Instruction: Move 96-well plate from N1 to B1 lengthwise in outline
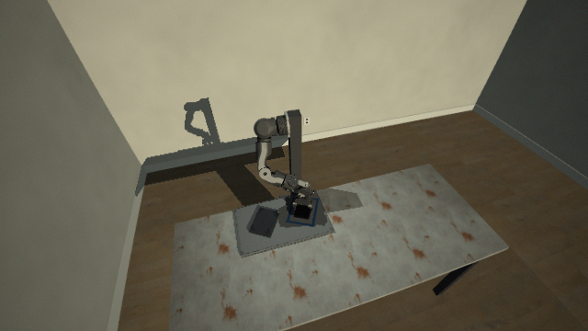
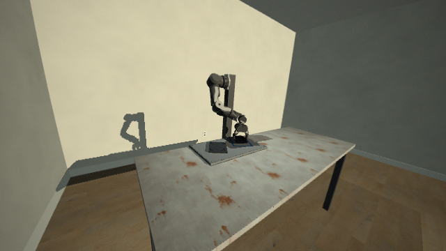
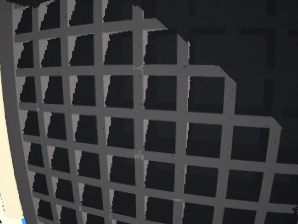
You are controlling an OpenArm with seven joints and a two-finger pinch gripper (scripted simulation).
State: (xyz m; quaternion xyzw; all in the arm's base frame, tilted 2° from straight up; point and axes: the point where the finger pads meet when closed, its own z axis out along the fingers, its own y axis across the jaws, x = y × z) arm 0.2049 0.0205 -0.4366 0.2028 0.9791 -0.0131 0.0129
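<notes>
Now: hand right at the dark 96-well plate. The rest, counted from my hand: dark plate nest 22 cm to the right, 3 cm ahead, 1 cm below; then small white label 14 cm to the right, 1 cm below, 1 cm behind.
</notes>
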